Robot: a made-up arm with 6 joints.
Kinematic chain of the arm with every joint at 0, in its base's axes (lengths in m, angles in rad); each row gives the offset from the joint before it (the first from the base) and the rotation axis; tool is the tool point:
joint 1: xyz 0 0 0.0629 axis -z
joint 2: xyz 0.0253 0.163 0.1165 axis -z
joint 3: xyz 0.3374 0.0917 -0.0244 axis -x
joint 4: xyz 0 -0.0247 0.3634 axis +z
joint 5: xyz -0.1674 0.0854 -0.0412 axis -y
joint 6: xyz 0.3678 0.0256 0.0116 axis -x
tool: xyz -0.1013 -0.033 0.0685
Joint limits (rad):
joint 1: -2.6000..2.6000
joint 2: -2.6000..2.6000
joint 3: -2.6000..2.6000
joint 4: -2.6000..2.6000
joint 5: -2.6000..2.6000
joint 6: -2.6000..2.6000
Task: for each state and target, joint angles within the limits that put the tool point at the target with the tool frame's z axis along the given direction. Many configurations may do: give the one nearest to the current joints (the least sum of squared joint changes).
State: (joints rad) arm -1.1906 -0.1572 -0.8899 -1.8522 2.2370 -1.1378
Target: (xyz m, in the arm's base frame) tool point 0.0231 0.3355 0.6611 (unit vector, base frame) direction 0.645 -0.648 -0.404
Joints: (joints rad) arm -1.5827 -0.2285 -1.1386 -1.1759 2.4385 -1.9181
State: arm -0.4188 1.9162 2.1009 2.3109 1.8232 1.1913
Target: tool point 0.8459 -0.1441 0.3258 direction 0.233 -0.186 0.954
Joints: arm 0.1210 1.2338 1.7210 2.6000 1.5096 0.7942
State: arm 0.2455 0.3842 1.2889 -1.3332 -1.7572 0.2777
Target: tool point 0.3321 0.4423 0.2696 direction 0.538 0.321 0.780
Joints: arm -0.6296 0.4282 1.1377 -1.3436 -0.9616 0.4512
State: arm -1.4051 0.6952 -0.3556 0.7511 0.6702 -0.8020
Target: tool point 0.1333 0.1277 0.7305 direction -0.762 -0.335 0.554
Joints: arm -1.1996 1.2372 -0.1214 0.0642 0.9114 -0.2475
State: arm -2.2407 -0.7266 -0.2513 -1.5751 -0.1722 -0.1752
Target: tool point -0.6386 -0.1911 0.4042 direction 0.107 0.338 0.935
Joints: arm -2.6000 -1.4543 -1.0052 -1.9804 0.7215 -0.6356
